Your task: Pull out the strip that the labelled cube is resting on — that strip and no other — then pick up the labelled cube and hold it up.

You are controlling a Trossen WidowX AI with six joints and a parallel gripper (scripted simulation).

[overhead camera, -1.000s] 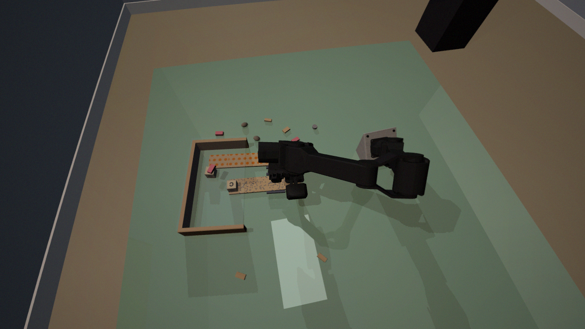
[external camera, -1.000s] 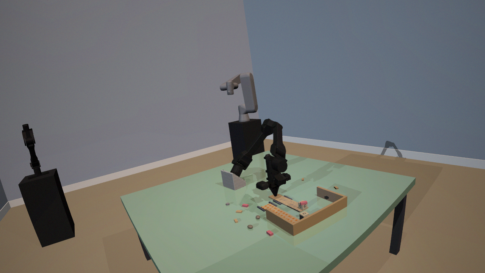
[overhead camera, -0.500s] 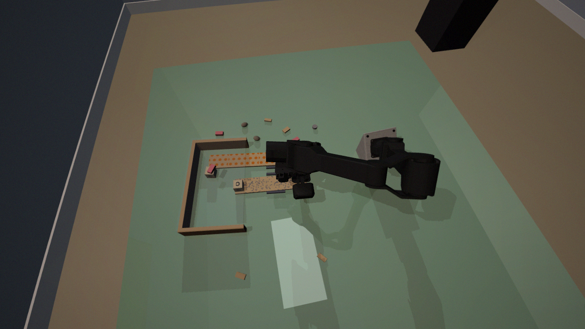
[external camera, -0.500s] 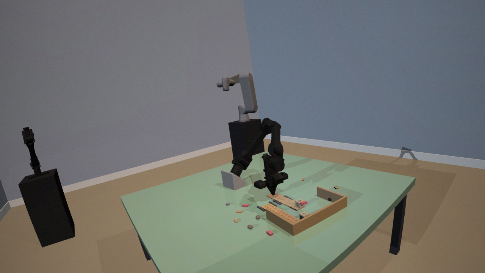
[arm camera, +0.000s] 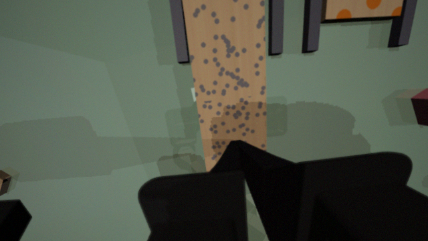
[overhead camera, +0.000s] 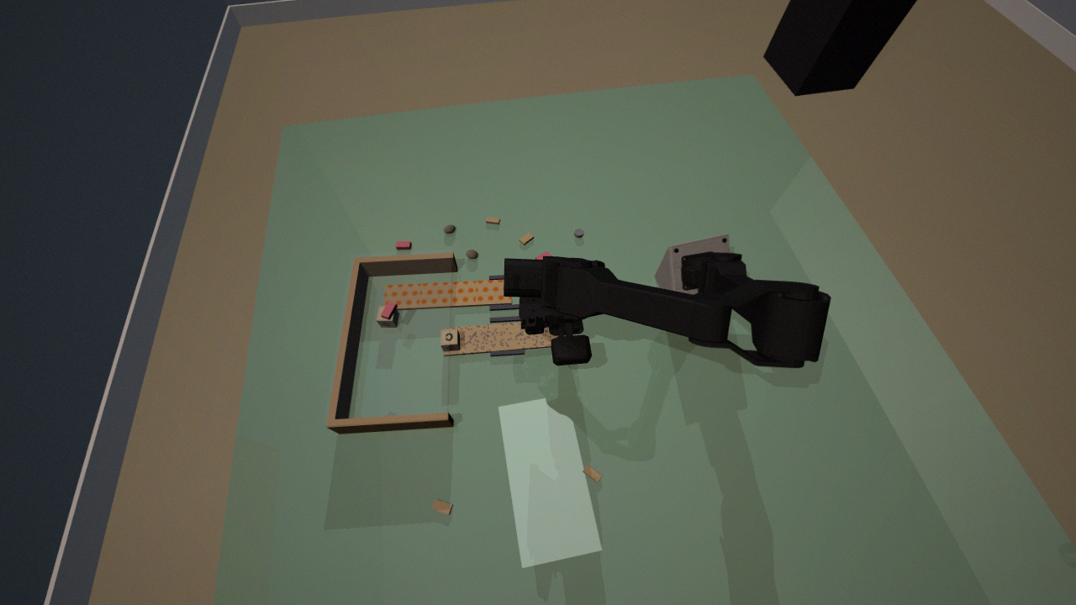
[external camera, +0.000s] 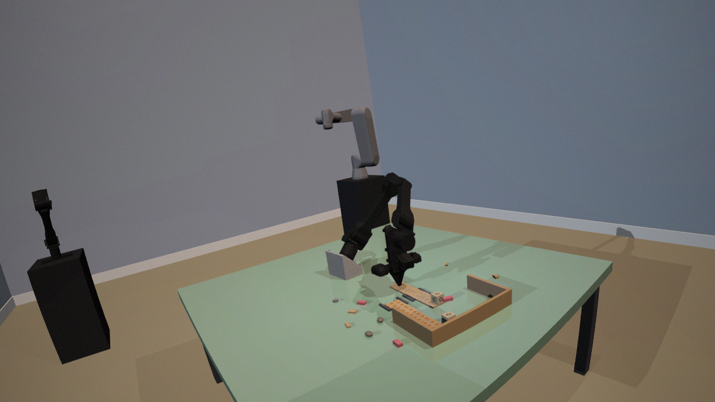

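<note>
Now: gripper tip 9 cm short of the speckled strip and 1 cm to the left of it.
</note>
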